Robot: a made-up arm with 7 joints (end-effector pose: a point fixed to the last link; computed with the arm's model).
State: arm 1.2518 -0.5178 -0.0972 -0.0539 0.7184 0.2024 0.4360
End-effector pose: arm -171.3 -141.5 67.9 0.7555 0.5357 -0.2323 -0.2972
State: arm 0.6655 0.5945 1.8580 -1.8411 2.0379 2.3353 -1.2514
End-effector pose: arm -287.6 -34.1 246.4 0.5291 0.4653 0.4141 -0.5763
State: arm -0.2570 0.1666 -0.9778 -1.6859 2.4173 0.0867 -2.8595
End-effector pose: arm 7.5 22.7 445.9 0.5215 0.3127 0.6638 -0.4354
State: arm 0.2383 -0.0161 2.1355 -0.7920 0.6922 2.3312 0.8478
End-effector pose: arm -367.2 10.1 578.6 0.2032 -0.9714 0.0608 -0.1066
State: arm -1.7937 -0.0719 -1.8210 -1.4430 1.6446 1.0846 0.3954
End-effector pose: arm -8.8 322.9 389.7 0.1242 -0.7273 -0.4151 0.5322
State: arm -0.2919 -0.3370 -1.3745 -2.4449 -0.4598 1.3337 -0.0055
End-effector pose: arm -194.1 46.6 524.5 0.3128 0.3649 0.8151 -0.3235
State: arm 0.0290 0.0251 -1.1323 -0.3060 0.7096 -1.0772 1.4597
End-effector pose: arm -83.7 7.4 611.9 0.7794 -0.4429 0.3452 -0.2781
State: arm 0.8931 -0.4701 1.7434 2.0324 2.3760 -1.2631 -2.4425
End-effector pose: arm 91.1 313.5 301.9 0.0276 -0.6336 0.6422 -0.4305
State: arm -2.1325 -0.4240 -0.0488 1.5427 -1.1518 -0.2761 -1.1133
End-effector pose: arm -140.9 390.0 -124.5 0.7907 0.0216 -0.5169 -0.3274
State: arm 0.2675 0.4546 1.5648 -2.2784 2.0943 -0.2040 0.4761
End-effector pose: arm 226.5 -116.0 102.4 0.3556 0.0439 -0.8758 0.3235
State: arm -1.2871 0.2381 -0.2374 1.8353 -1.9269 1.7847 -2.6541
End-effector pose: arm -3.2 247.8 521.9 0.9025 0.0335 0.1967 -0.3816
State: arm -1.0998 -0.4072 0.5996 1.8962 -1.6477 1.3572 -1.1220
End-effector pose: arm -46.6 138.1 442.5 0.8467 -0.5059 -0.1382 0.0897
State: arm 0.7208 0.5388 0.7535 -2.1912 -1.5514 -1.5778 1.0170
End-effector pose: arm -296.0 -142.2 -34.7 0.4429 0.8694 0.2165 0.0330
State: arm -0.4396 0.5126 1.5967 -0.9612 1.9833 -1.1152 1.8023
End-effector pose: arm 325.0 21.1 506.4 0.0053 0.0621 0.7893 -0.6108
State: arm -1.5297 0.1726 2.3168 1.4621 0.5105 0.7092 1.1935
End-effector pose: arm 19.1 223.4 215.0 0.0480 0.5417 -0.4859 -0.6842
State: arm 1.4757 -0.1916 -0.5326 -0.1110 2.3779 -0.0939 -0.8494
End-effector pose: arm -179.3 -320.2 -118.3 0.4871 0.6750 0.2231 0.5072
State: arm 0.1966 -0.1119 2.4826 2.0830 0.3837 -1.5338 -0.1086
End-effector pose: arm -342.9 282.3 41.9 0.0798 -0.9220 0.1130 -0.3615
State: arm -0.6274 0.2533 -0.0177 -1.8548 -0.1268 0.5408 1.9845
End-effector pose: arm 223.9 109.8 279.1 0.1778 0.0164 -0.8978 -0.4026
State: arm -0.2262 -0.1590 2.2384 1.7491 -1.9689 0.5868 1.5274
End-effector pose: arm -7.0 -5.5 316.6 0.0433 -0.5087 -0.8592 0.0336
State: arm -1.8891 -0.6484 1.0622 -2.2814 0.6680 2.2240 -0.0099
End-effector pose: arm -516.3 -6.6 287.9 0.5733 -0.7260 -0.2766 -0.2604
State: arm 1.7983 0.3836 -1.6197 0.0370 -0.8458 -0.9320 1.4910
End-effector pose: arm 40.5 -363.4 -199.2 0.2132 -0.1151 -0.9582 0.1520
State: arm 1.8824 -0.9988 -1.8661 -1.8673 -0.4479 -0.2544 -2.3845
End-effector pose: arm -84.8 -41.0 22.2 0.3099 0.2439 -0.8420 -0.3680
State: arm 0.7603 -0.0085 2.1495 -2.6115 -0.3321 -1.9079 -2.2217
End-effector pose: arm 145.8 -145.6 -245.4 0.2945 -0.1169 -0.7203 -0.6171
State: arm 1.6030 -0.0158 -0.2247 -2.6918 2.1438 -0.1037 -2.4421
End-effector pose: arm -221.8 -42.1 -9.1 0.6313 0.7254 0.2362 -0.1392
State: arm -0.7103 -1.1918 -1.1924 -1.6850 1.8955 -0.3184 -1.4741
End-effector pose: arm -306.1 -46.5 102.2 0.9318 0.0073 -0.3591 0.0511
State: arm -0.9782 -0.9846 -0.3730 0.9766 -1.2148 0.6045 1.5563
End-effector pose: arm -139.2 91.6 250.3 0.3463 -0.4927 -0.4516 -0.6584
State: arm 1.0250 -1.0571 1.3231 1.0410 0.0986 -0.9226 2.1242
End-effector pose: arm -251.8 -67.6 580.5 0.6518 -0.7186 -0.0060 0.2423
